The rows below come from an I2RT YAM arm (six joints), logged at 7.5 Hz.
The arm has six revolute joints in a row. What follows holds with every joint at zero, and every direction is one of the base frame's. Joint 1 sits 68.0 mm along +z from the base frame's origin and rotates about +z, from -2.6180 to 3.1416 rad. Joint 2 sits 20.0 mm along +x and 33.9 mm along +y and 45.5 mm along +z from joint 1 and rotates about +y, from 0.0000 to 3.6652 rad. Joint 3 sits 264.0 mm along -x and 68.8 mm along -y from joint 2 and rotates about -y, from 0.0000 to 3.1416 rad. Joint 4 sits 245.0 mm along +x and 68.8 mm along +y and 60.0 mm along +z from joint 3 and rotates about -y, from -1.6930 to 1.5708 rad. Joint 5 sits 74.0 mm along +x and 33.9 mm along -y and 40.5 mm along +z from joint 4 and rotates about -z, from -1.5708 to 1.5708 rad. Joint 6 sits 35.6 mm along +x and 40.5 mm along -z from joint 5 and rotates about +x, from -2.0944 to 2.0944 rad. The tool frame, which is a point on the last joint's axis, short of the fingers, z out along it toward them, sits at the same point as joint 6; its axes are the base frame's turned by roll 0.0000, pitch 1.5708 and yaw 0.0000 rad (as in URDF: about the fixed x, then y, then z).
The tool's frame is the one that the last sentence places.
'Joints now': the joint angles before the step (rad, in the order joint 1, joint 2, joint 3, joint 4, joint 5, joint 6). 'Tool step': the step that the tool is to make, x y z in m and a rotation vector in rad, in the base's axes. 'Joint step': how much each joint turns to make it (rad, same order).
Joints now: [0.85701 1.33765 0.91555 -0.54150 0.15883 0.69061]
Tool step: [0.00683 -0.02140 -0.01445 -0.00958 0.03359 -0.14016]
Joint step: [-0.07107 -0.01746 -0.06182 0.00284 0.02321 0.06853]
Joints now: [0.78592 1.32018 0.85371 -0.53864 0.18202 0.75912]
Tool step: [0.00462 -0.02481 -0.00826 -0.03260 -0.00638 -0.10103]
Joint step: [-0.07979 -0.03919 -0.05823 0.00098 0.03522 0.00317]
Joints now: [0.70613 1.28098 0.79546 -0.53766 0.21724 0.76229]
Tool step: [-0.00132 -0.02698 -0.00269 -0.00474 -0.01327 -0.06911]
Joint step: [-0.08600 -0.07544 -0.06314 -0.00020 0.00125 -0.02112]
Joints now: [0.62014 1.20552 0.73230 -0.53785 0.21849 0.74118]
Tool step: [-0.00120 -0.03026 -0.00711 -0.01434 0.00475 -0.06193]
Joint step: [-0.11647 -0.06701 -0.06727 -0.00056 -0.02080 -0.05245]
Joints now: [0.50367 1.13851 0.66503 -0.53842 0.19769 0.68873]
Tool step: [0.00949 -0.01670 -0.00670 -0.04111 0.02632 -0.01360]
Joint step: [-0.09308 0.02551 -0.00656 0.00569 -0.01965 -0.08249]
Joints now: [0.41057 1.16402 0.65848 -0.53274 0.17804 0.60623]
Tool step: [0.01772 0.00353 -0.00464 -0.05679 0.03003 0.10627]
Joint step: [-0.02072 0.09703 0.04757 0.02123 -0.02768 -0.13218]
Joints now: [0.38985 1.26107 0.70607 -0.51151 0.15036 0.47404]
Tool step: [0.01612 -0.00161 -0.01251 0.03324 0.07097 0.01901]
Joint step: [-0.04212 0.09970 0.03040 0.01820 -0.07838 -0.02833]
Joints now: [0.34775 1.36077 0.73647 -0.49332 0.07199 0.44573]
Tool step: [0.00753 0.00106 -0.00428 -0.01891 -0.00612 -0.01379]
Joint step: [-0.00302 0.03930 0.01235 0.02621 0.02257 0.00099]
